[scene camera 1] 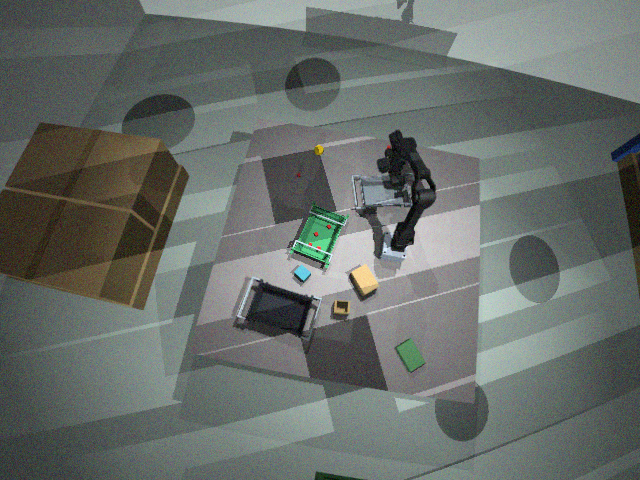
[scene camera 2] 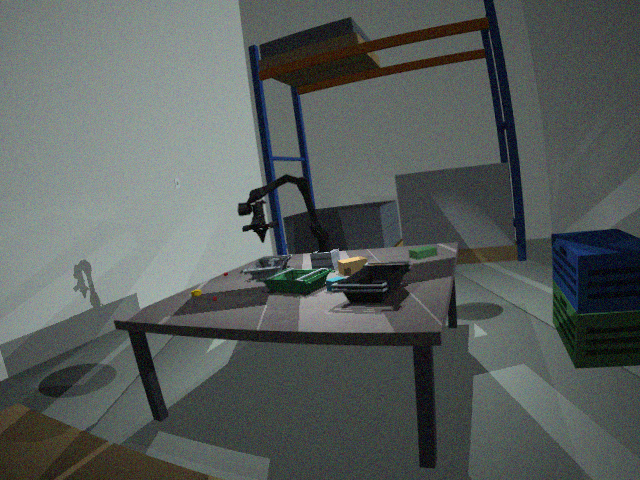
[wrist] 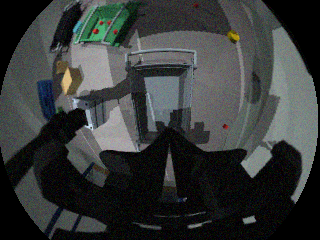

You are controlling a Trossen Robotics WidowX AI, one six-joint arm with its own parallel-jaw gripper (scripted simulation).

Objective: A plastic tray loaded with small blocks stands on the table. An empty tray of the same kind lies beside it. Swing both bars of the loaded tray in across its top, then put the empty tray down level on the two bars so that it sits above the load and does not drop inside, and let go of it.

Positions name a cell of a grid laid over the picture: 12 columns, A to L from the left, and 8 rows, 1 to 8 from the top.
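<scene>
There is a grey tray (scene camera 1: H4) in my sight, and it is 1720 mm from the lens.
</scene>
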